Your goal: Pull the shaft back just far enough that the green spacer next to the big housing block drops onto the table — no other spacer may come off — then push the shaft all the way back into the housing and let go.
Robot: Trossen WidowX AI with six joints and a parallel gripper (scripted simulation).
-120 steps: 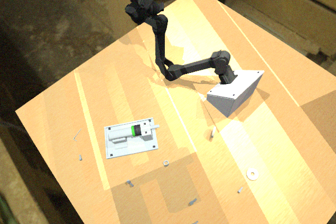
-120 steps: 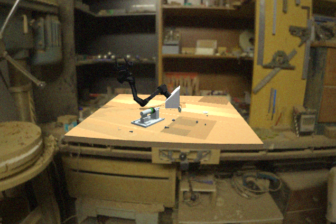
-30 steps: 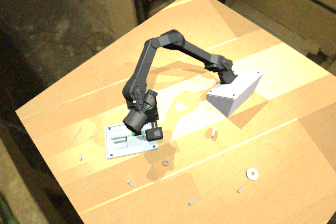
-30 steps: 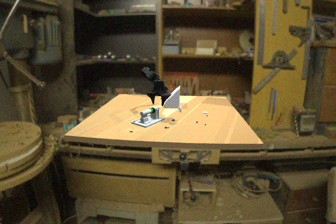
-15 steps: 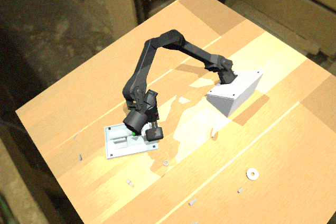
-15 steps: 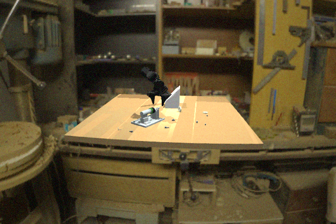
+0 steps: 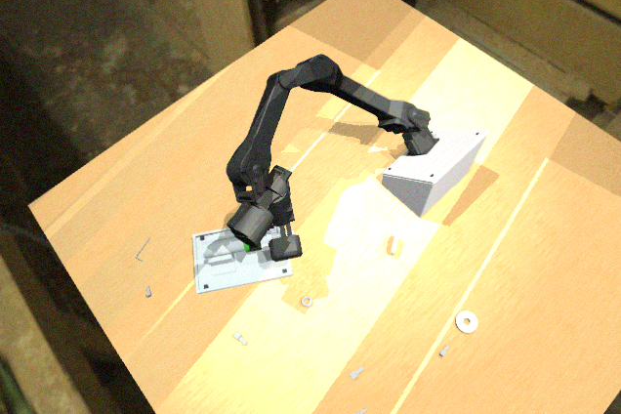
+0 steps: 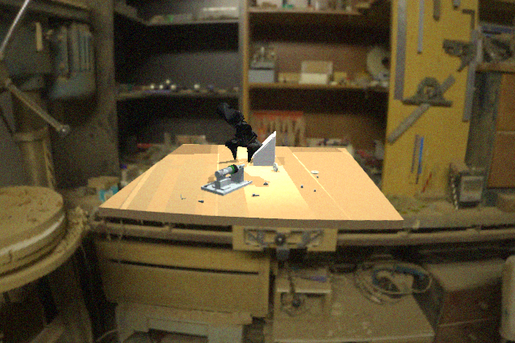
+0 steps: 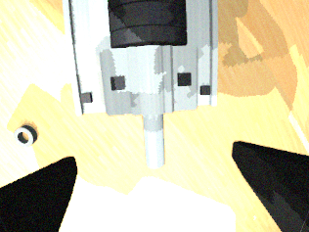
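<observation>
The grey shaft is 60 mm ahead of my gripper tip, 50 mm to the right of it and 30 mm below it. The rest, counted from my gripper tip: green spacer (70 mm ahead, 60 mm to the right, 30 mm below); then allen key (280 mm to the right, 250 mm ahead, 100 mm below).
</observation>
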